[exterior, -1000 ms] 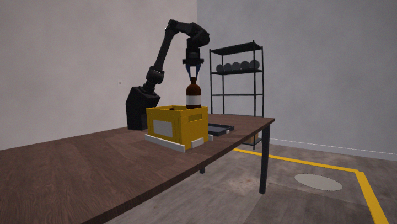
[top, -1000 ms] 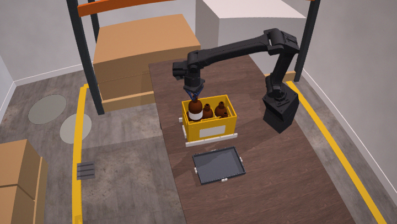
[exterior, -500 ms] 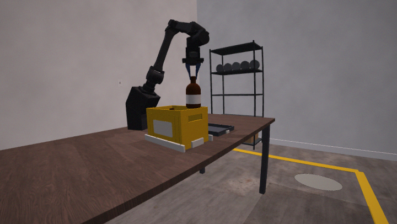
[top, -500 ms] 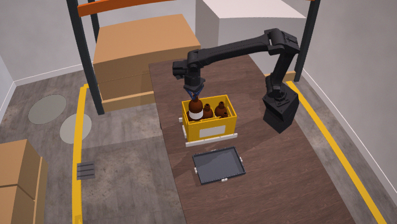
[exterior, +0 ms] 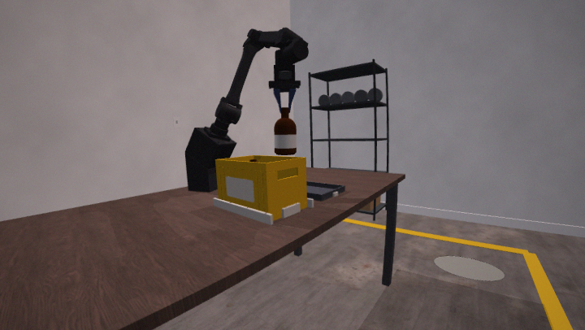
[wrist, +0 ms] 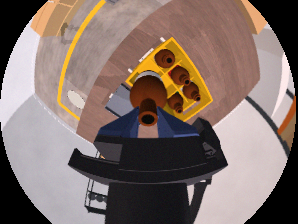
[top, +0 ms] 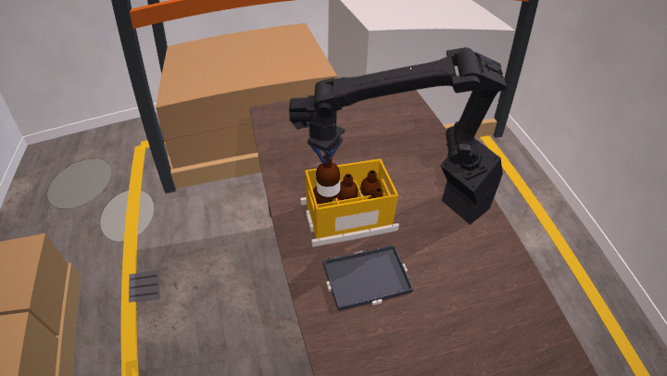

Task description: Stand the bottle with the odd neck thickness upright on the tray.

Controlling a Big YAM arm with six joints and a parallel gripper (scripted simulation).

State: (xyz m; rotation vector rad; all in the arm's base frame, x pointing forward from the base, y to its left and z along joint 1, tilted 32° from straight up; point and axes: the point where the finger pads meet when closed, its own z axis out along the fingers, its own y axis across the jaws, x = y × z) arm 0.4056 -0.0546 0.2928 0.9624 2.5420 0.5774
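My hand is 70 mm above the glass bottle. The rest, counted from my hand: dark tray: 320 mm below, 220 mm to the left, 110 mm behind; yellow crate: 250 mm below, 90 mm behind, 50 mm to the right.
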